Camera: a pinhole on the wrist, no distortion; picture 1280 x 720 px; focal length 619.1 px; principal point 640.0 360.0 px. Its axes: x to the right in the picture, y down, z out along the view. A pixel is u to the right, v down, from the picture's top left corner.
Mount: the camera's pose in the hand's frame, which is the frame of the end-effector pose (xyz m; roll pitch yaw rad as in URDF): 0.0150 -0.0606 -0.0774 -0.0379 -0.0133 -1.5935
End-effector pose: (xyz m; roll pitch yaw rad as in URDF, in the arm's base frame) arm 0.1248 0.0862 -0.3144 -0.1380 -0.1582 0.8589
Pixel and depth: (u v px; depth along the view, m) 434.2 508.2 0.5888
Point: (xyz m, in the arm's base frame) 0.0367 0.3009 0.1875
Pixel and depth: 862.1 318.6 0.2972
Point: 0.2017 -0.0252 -0.0747
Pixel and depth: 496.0 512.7 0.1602
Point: 0.1642 0.1151 -0.2228
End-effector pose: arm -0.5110 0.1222 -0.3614 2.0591 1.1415 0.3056
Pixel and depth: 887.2 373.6 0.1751
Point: -0.6318 0.0562 -0.4496
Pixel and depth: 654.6 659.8 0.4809
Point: -0.5259 -0.2127 -0.7063
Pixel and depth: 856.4 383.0 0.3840
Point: -0.7108 -0.1320 -0.5286
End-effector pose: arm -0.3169 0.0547 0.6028 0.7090 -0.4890 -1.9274
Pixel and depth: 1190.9 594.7 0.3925
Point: -0.8559 0.0808 0.6586
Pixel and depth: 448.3 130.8 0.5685
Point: -0.4015 0.4763 0.9289
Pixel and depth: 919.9 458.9 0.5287
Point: -0.8123 0.2070 0.7890
